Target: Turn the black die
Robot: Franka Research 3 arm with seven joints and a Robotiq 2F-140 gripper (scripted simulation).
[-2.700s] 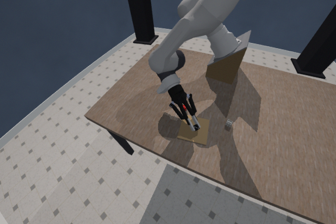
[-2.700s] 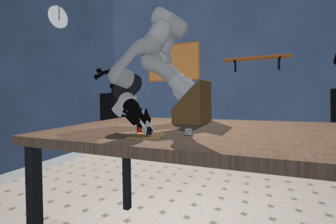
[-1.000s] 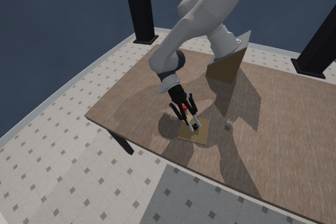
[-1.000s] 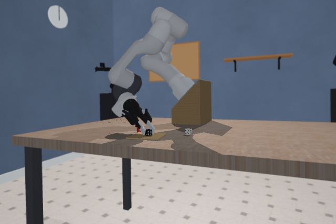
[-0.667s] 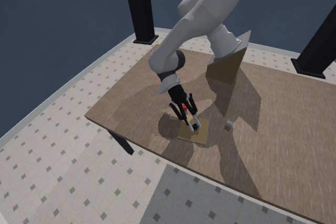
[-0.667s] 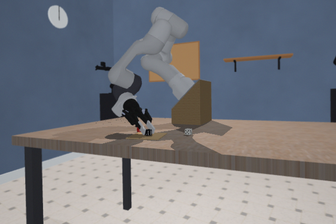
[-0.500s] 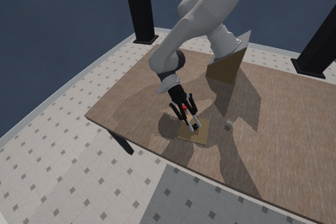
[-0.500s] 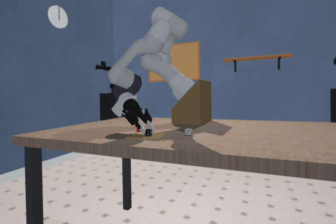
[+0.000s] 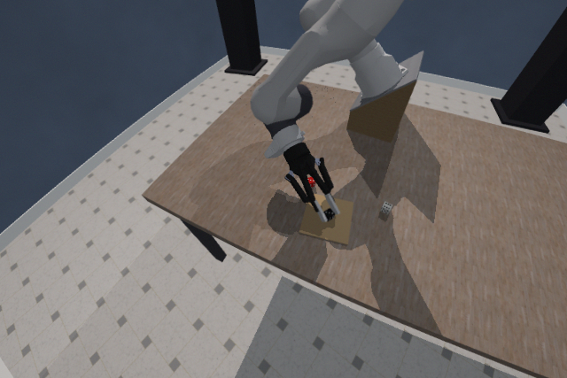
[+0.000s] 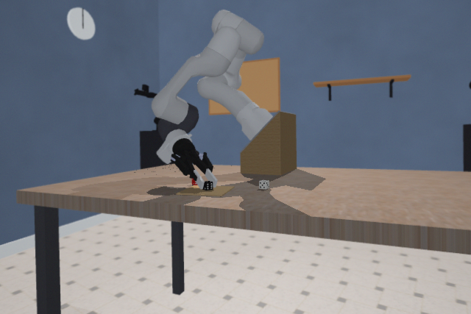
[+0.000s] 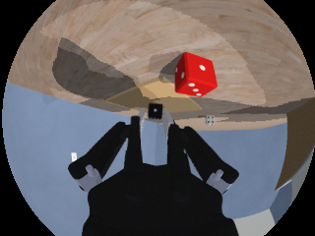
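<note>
Right now the black die is 2 cm below my hand, 1 cm to the left of it and 1 cm ahead of it. Round my hand: white die: 17 cm to the left, 7 cm behind, 2 cm below; red die: 9 cm behind, 7 cm to the right, 2 cm below; tan mat: 3 cm below, 1 cm to the left, 1 cm ahead.
</note>
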